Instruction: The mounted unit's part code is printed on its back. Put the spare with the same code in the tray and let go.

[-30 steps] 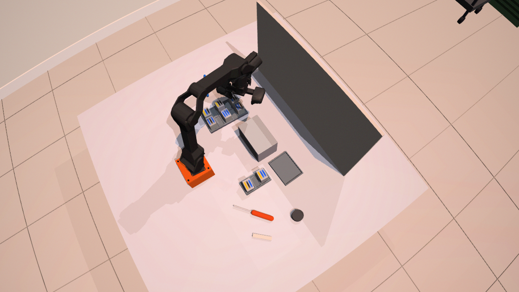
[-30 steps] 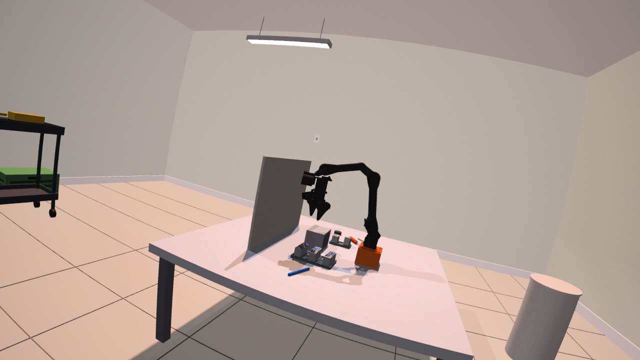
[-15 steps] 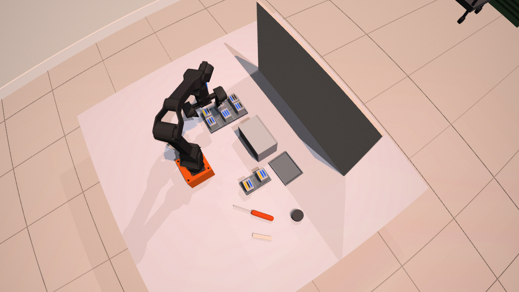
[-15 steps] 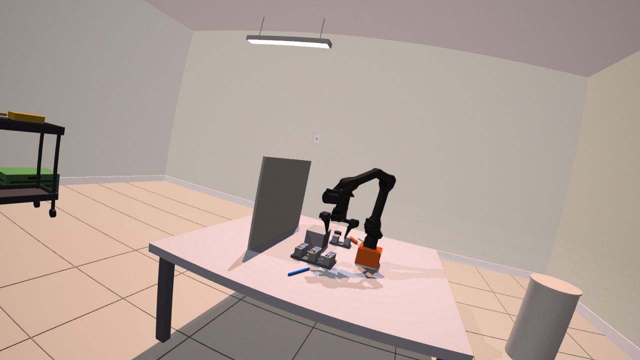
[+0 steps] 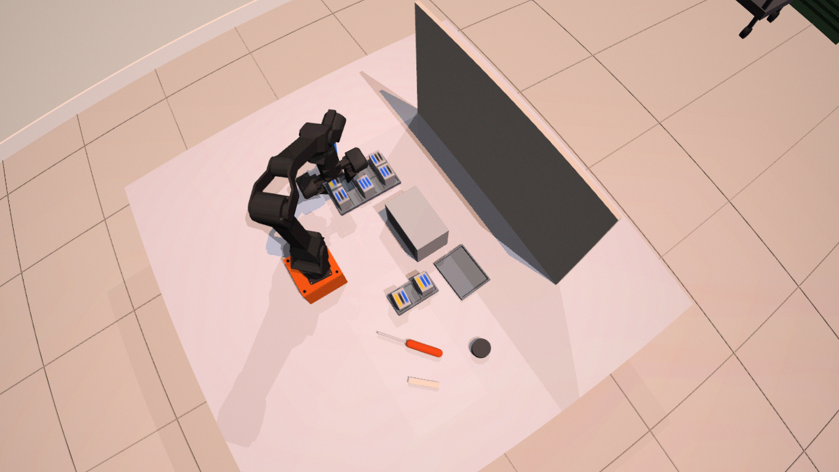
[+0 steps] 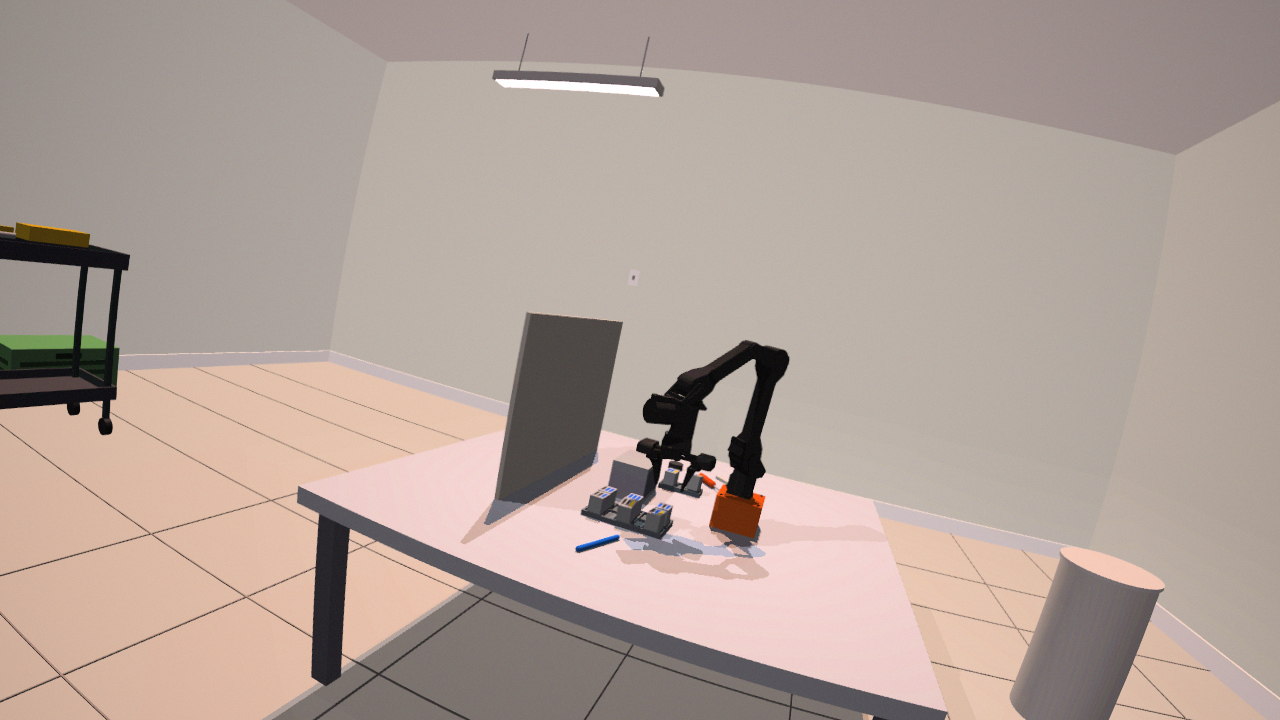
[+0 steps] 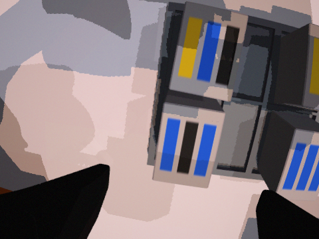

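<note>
The grey spare block lies 6 cm below my gripper tip. Round my gripper tip: grey mounted unit (15 cm ahead, 17 cm to the right, 5 cm below); blue pen (6 cm ahead, 22 cm to the left, 9 cm below); dark flat tray (21 cm ahead, 35 cm to the right, 10 cm below).
</note>
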